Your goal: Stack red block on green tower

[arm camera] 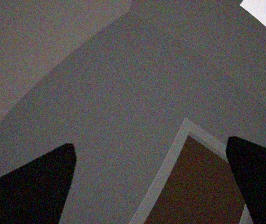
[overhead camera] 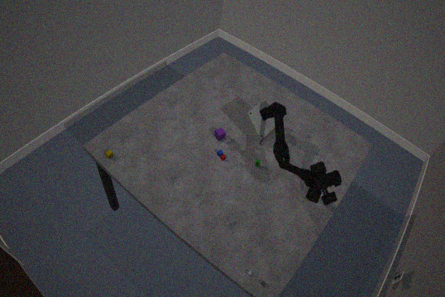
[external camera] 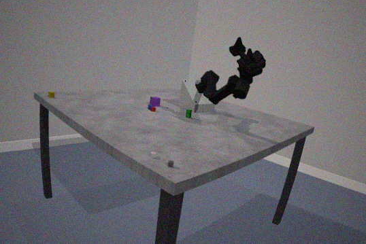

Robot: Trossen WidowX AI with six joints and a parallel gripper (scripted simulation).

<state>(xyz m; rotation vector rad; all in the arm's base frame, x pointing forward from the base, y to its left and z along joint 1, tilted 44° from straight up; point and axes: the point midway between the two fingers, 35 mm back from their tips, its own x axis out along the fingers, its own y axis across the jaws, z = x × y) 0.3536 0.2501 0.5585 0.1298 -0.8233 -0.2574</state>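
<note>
The red block lies 55 cm to the right of my gripper tip, 39 cm below it and 1 cm behind it. The rest, counted from my gripper tip: grey cube (40 cm below, 35 cm ahead, 8 cm to the left); then blue cube (58 cm to the right, 39 cm below, 1 cm behind); then white cube (40 cm below, 36 cm ahead).
</note>
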